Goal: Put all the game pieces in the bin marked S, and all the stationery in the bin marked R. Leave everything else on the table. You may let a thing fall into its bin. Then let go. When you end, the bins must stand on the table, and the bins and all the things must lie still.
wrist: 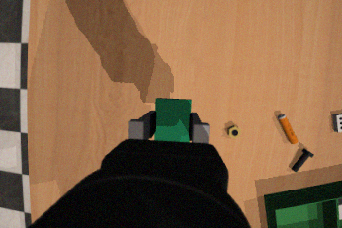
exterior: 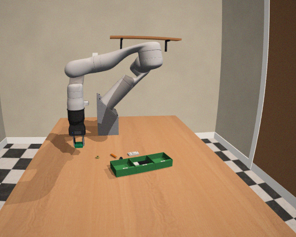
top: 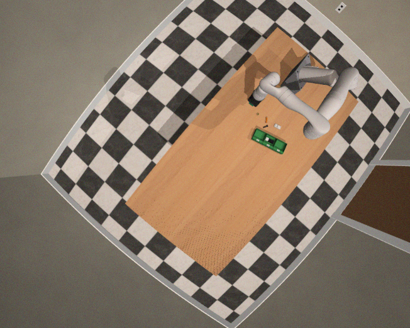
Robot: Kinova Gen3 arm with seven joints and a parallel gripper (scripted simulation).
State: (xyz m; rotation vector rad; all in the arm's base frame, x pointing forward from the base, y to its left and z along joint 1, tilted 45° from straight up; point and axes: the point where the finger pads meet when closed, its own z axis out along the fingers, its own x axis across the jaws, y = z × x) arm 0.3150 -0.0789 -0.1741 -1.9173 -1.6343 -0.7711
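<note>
Right now my hand is 25 cm to the right of the green three-compartment tray, 16 cm short of it and 6 cm above it. Round my hand: orange stick (16 cm to the left, 7 cm below, 3 cm ahead); then olive ring (8 cm to the left, 7 cm below, 3 cm ahead); then flat green block (1 cm below).
</note>
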